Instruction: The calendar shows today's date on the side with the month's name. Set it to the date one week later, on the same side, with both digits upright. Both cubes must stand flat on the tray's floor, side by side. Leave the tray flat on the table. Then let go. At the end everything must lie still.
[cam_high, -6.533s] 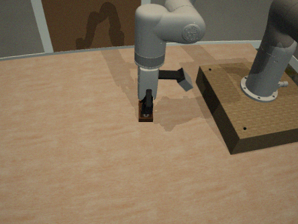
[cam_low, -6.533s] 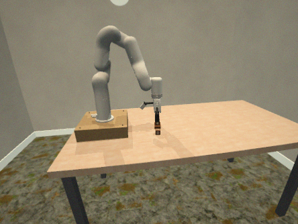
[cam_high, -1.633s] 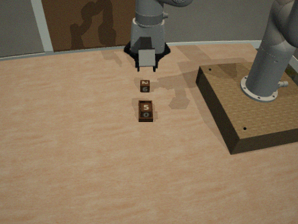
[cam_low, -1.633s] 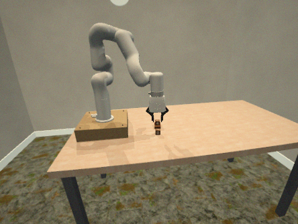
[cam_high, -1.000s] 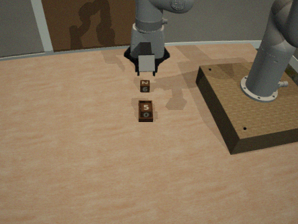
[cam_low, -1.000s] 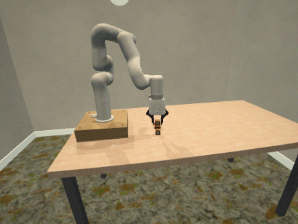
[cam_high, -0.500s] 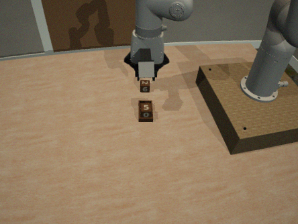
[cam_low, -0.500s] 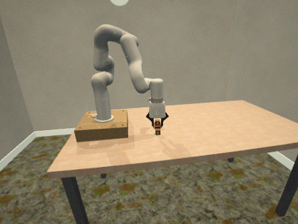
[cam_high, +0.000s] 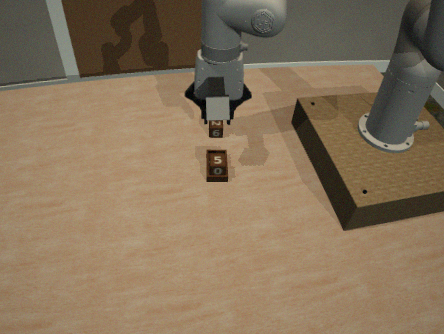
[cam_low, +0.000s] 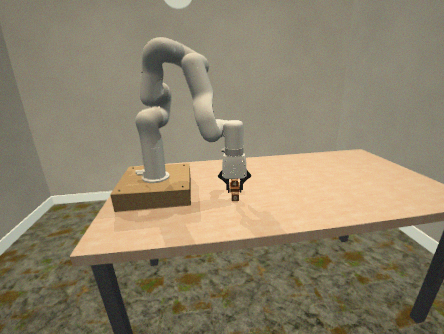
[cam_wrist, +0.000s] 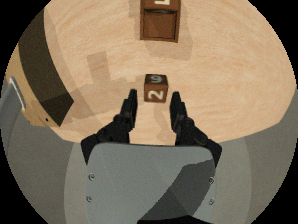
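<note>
Right now the cube is 4 cm below my hand. Round my hand: brown tray 11 cm to the left, 5 cm below, 1 cm ahead.
</note>
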